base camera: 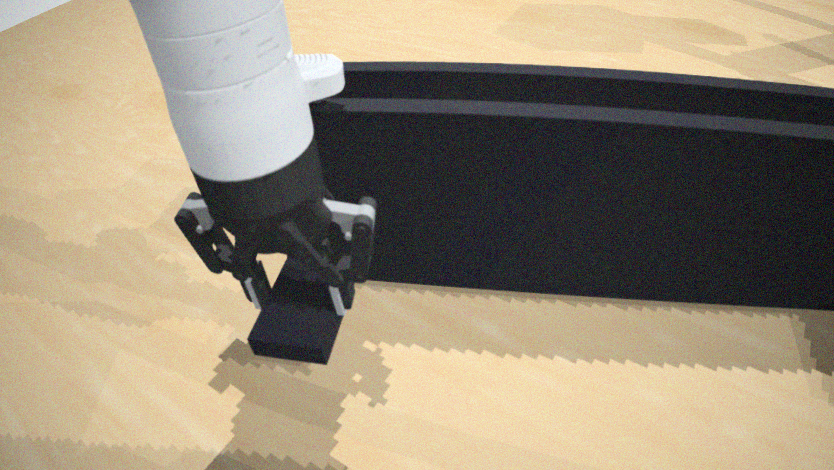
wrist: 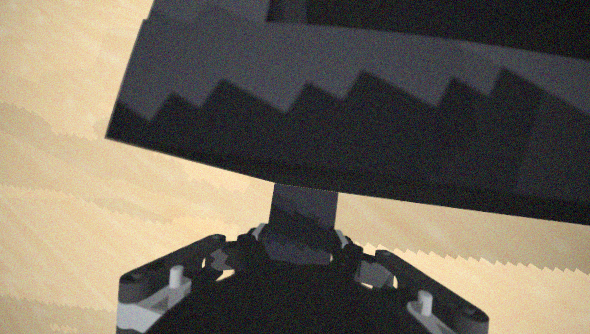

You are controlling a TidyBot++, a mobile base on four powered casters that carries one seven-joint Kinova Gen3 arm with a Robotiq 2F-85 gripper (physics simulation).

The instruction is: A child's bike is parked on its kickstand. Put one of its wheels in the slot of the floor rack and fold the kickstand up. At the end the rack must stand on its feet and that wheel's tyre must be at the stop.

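Places are measured from the arm's base along level axes (x ahead, y left, z up), in centimetres.
Where they show: gripper, fingertip midpoint: (base camera: 303,304) (wrist: 299,236).
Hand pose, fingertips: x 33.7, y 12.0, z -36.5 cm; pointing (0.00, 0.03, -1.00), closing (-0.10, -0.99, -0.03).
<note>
Things, the pixels of their top centre, and the offset from my fingertips. Level surfaces: height alone.
- dark floor rack at its top centre: (base camera: 638,93) dx +5.7, dy -25.2, dz +14.1 cm
- flat dark foot at its top centre: (base camera: 301,297) (wrist: 299,239) dx +0.1, dy +0.0, dz +0.8 cm
- pale wooden floor at its surface level: dz -3.2 cm
The dark floor rack (base camera: 525,204) (wrist: 350,140) stands upright on the floor as a long trough. Its two long walls have the slot between them, seen along the top in the base camera view. A flat dark foot (base camera: 294,335) (wrist: 305,205) sticks out from the near long side, close to the rack's left end. My gripper (base camera: 298,298) (wrist: 299,236) points down and is shut on this foot, one finger on each side. Whether the foot touches the floor cannot be told. The bike, its wheels and its kickstand do not show in either view.
The pale wooden floor (base camera: 525,408) (wrist: 50,240) carries jagged shadows near the gripper and along the rack. The rack's long side runs off to the right beside the gripper. A pale grey edge (base camera: 26,10) shows at the base camera view's top left corner.
</note>
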